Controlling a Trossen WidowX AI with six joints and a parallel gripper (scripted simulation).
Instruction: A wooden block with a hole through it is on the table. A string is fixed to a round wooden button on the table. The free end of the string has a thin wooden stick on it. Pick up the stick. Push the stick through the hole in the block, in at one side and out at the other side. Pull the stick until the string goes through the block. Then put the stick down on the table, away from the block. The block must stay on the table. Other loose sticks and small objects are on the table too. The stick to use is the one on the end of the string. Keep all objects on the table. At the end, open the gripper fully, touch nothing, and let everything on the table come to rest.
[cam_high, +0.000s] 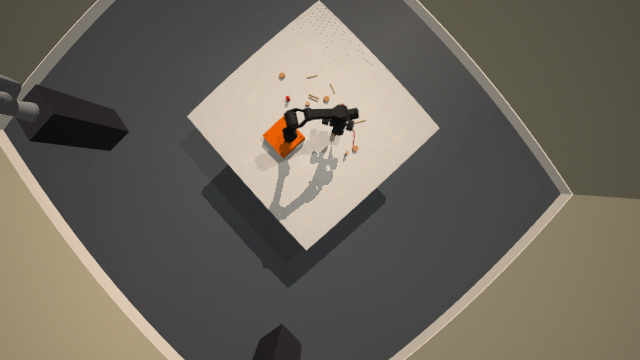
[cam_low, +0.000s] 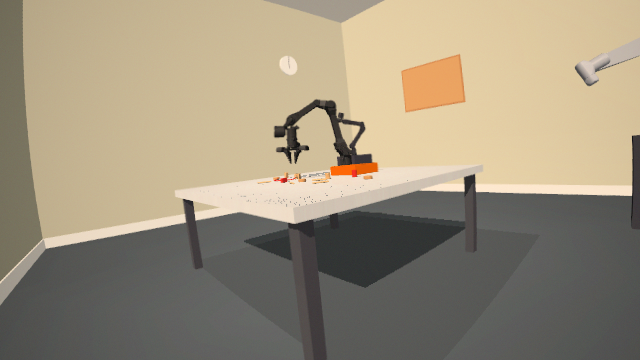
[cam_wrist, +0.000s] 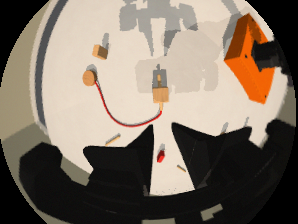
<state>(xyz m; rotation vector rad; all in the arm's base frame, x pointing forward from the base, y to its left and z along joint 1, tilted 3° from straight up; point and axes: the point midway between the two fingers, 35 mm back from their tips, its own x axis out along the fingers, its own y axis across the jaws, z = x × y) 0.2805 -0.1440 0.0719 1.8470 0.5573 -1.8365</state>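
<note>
Now: the wooden block 8 cm below my gripper tip, 3 cm behind it and 1 cm to the right of it. Round my gripper tip: round wooden button: 19 cm to the right, 8 cm below, 2 cm ahead; red cube: 13 cm ahead, 10 cm to the left, 8 cm below; thin wooden stick: 8 cm below, 2 cm behind.
</note>
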